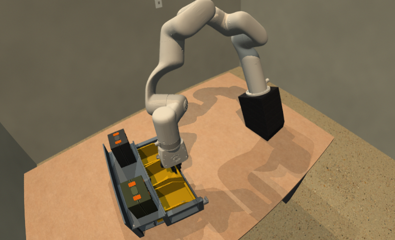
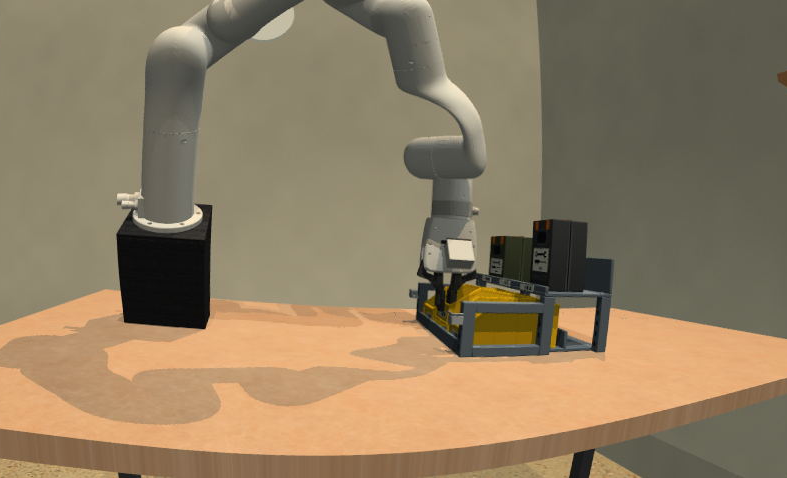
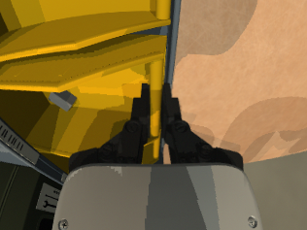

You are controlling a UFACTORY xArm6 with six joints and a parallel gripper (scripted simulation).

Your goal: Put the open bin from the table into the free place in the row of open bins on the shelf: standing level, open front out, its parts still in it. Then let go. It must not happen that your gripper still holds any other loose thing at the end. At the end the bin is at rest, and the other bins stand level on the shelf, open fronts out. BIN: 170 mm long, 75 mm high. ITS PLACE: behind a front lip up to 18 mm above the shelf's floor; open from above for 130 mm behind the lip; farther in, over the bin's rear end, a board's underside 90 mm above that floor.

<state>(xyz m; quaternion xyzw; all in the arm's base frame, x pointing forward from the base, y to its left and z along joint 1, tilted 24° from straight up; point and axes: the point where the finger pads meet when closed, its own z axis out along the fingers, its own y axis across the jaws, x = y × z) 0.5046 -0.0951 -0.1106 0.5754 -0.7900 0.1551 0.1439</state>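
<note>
Right now the shelf lip is 2 cm behind my hand, 1 cm to the left of it and 6 cm below it. From my hand the other things lie so: black box 13 cm ahead, 16 cm to the right, 9 cm above; then olive box 20 cm ahead, 6 cm to the left, 8 cm above.
</note>
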